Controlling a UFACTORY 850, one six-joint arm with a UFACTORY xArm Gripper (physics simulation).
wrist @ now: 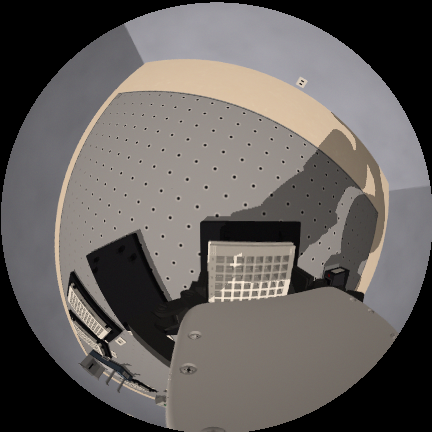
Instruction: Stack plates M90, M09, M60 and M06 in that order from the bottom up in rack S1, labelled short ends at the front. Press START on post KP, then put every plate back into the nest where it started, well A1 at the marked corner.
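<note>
A cream well plate (251, 270) is held level between the black fingers of my gripper (249, 282). The gripper is shut on it across its width, and the large grey housing covers its near end. The plate is over a black base (250, 230) and seems a little above it; its label is not readable. To the left is a black nest (122, 275) with no plate visible in it. Two more cream plates (86, 310) (89, 341) sit in black nests at the far left. Which names they carry cannot be read, nor can rack S1 be told for certain.
A small black box (336, 276) with a red spot stands at the right. A grey-blue fixture with thin prongs (112, 366) is at the lower left, near a small grey box (161, 398). The perforated grey board (165, 135) has a tan border (220, 80), with walls beyond.
</note>
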